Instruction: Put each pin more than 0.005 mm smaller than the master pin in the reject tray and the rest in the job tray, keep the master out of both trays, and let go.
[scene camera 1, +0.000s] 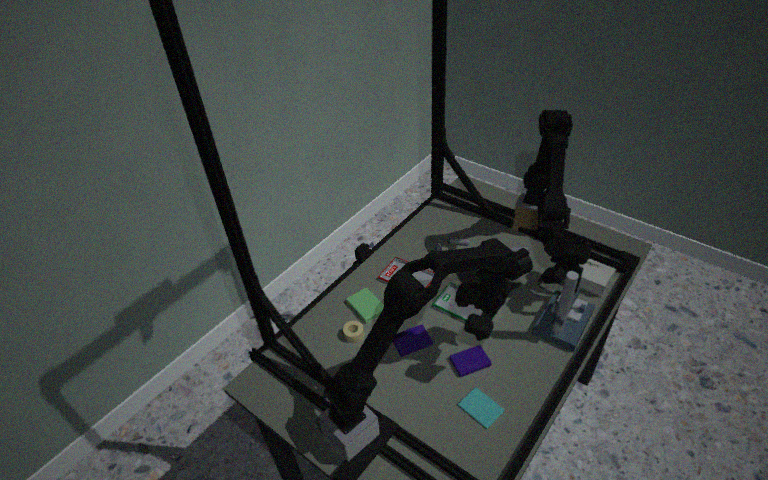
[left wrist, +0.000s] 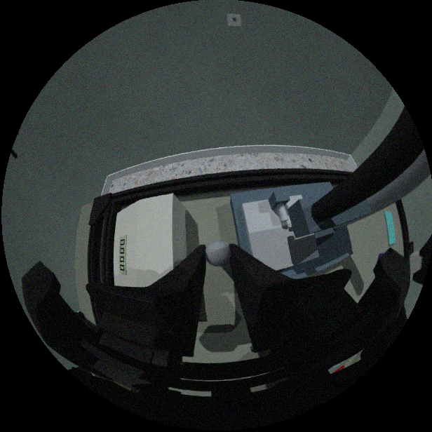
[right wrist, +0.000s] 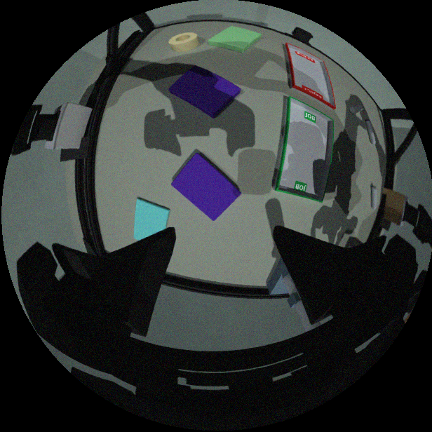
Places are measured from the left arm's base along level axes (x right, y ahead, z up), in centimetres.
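Pixels of known places: left arm's base, link origin: (scene camera 1: 534, 199); right arm's base, link origin: (scene camera 1: 347, 416).
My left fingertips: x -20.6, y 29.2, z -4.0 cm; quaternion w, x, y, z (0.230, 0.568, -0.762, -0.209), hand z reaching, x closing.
Note:
For each thing: its top centre in the pictures, then the offset to it from my left fingertips. "pt": a spot on its surface instead.
- white readout box, surface spot: (scene camera 1: 599, 276) pt dx -5.6, dy -7.0, dz -2.1 cm
- green-rimmed job tray, top centre: (scene camera 1: 467, 304) dx +28.4, dy +16.2, dz -5.6 cm
- red-rimmed reject tray, surface spot: (scene camera 1: 390, 271) pt dx +56.1, dy +11.5, dz -6.9 cm
- teal block, top centre: (scene camera 1: 481, 406) dx +14.0, dy +46.4, dz -6.6 cm
- green block, top centre: (scene camera 1: 365, 302) dx +56.5, dy +27.8, dz -5.4 cm
- tape roll, top centre: (scene camera 1: 353, 328) dx +54.8, dy +38.8, dz -4.2 cm
- gauge stand's tall post, surface spot: (scene camera 1: 566, 294) pt dx +1.9, dy +18.2, dz +12.1 cm
My left gripper (left wrist: 216, 248) is shut on a grey pin, whose rounded end shows between the fingertips. It is above the table, between the white readout box (left wrist: 145, 215) (scene camera 1: 599, 276) and the blue gauge stand (left wrist: 320, 191) (scene camera 1: 569, 338). Which pin it holds cannot be told. My right gripper (right wrist: 225, 232) is open and empty, above the table. The green-rimmed job tray (right wrist: 310, 116) (scene camera 1: 446, 297) and the red-rimmed reject tray (right wrist: 305, 56) (scene camera 1: 390, 271) lie flat; no pin shows in either, though shadow and the arm cover parts. Small grey pins (right wrist: 371, 132) lie beyond the trays.
Two purple blocks (scene camera 1: 413, 340) (scene camera 1: 471, 360), a teal block (scene camera 1: 481, 407) (right wrist: 150, 220), a green block (scene camera 1: 365, 304) (right wrist: 235, 39) and a tape roll (scene camera 1: 345, 332) lie about. The gauge stand's tall post (scene camera 1: 566, 294) rises near the left gripper. Dark rails edge the table.

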